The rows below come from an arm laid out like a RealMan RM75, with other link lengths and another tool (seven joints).
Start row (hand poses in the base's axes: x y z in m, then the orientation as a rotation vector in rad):
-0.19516 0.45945 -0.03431 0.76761 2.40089 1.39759
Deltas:
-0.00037 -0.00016 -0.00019 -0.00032 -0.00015 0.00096
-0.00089 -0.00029 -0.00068 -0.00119 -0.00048 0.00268
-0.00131 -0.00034 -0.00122 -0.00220 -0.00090 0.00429
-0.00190 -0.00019 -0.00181 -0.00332 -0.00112 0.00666
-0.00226 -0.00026 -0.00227 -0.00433 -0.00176 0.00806
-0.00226 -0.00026 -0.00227 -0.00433 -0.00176 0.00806
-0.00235 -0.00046 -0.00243 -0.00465 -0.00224 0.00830
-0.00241 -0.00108 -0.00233 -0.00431 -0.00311 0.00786
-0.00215 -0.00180 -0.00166 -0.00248 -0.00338 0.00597
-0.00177 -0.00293 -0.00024 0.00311 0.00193 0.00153
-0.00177 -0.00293 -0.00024 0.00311 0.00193 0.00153
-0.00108 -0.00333 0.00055 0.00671 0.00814 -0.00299
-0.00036 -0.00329 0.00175 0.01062 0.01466 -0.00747
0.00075 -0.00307 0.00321 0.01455 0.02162 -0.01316
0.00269 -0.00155 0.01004 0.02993 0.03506 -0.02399
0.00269 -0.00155 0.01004 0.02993 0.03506 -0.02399
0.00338 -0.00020 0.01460 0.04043 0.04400 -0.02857
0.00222 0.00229 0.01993 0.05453 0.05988 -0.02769
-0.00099 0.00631 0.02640 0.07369 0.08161 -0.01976
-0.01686 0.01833 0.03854 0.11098 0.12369 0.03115
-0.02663 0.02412 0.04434 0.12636 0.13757 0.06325
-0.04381 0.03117 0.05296 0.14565 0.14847 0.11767
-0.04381 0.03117 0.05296 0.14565 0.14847 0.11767
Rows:
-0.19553 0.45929 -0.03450 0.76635 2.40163 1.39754
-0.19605 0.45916 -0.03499 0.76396 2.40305 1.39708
-0.19647 0.45911 -0.03553 0.76158 2.40440 1.39639
-0.19706 0.45926 -0.03612 0.75851 2.40650 1.39583
-0.19742 0.45919 -0.03658 0.75616 2.40753 1.39508
-0.19742 0.45919 -0.03658 0.75616 2.40753 1.39508
-0.19751 0.45899 -0.03674 0.75539 2.40750 1.39477
-0.19757 0.45837 -0.03664 0.75520 2.40636 1.39510
-0.19731 0.45765 -0.03597 0.75749 2.40387 1.39680
-0.19693 0.45652 -0.03455 0.76839 2.40181 1.40212
-0.19693 0.45652 -0.03455 0.76839 2.40181 1.40212
-0.19624 0.45612 -0.03376 0.77970 2.40137 1.40476
-0.19552 0.45616 -0.03256 0.79133 2.40098 1.40778
-0.19441 0.45638 -0.03110 0.80469 2.39999 1.41031
-0.19247 0.45790 -0.02427 0.83229 2.39386 1.42539
-0.19247 0.45790 -0.02427 0.83229 2.39386 1.42539
-0.19178 0.45925 -0.01971 0.84789 2.39139 1.43677
-0.19294 0.46174 -0.01438 0.86473 2.39590 1.45462
-0.19615 0.46576 -0.00791 0.88051 2.40686 1.48170
-0.21202 0.47778 0.00423 0.87150 2.45366 1.54955
-0.22179 0.48357 0.01003 0.85144 2.47824 1.58257
-0.23897 0.49062 0.01865 0.80273 2.51389 1.63023
-0.23897 0.49062 0.01865 0.80273 2.51389 1.63023

